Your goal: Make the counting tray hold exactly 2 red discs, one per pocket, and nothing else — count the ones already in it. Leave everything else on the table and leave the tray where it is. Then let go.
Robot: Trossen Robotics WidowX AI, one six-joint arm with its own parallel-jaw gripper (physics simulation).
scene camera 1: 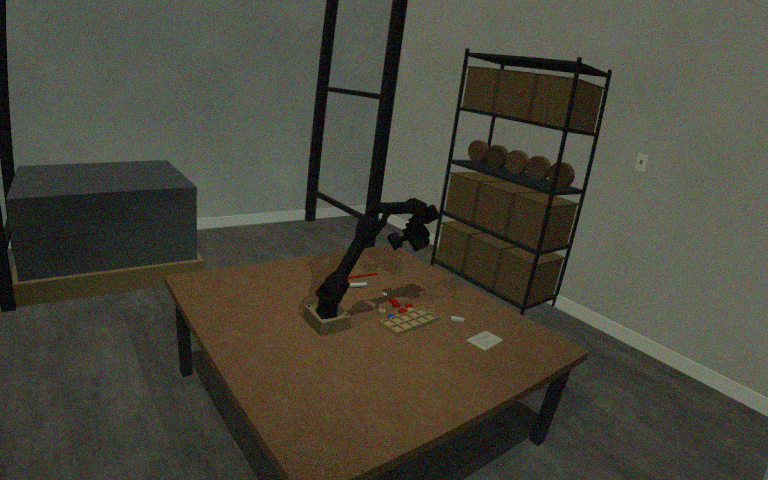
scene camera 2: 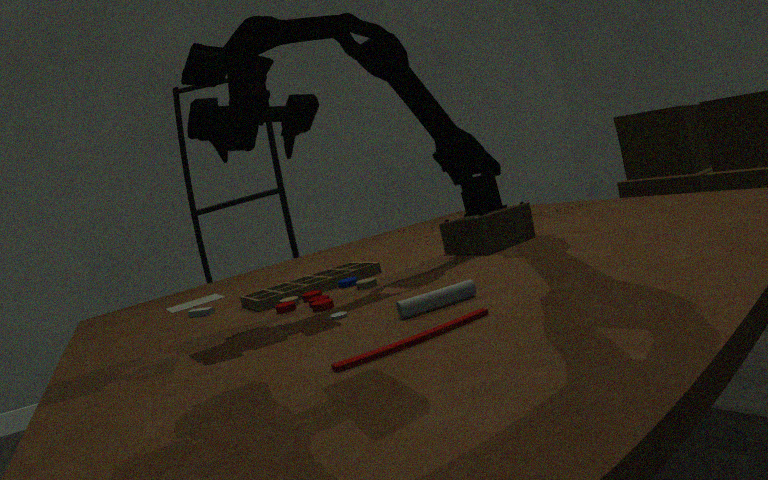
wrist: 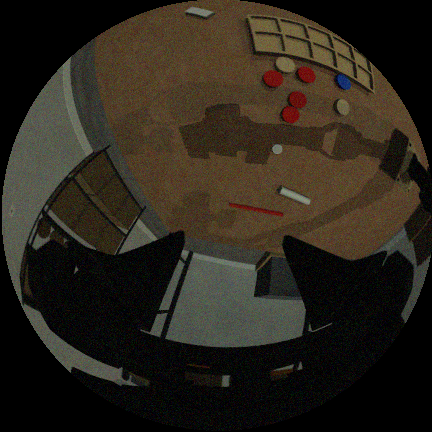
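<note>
The tan counting tray [scene camera 1: 396,328] [scene camera 2: 257,304] [wrist: 268,43] lies flat, with two rows of pockets; no disc shows in them in the wrist view. Several red discs lie outside it: one red disc [wrist: 273,78] [scene camera 2: 286,306] near a cream disc [wrist: 285,65], another red disc [wrist: 306,75] by the tray edge, and two close together, an upper red disc [wrist: 297,99] and a lower red disc [wrist: 290,114]. A blue disc [wrist: 343,81] [scene camera 2: 347,281] and a second cream disc [wrist: 342,106] [scene camera 2: 366,283] lie beside the tray. My gripper [scene camera 1: 406,246] [scene camera 2: 257,159] [wrist: 234,238] is open and empty, high above the table.
A white cylinder [scene camera 2: 436,298] [wrist: 294,195], a red stick [scene camera 2: 410,341] [wrist: 256,209] and a small white disc [scene camera 2: 338,314] [wrist: 277,149] lie on the discs' side. A white block [scene camera 1: 457,318] [scene camera 2: 200,311] and pale card [scene camera 1: 484,340] lie past the tray's other end.
</note>
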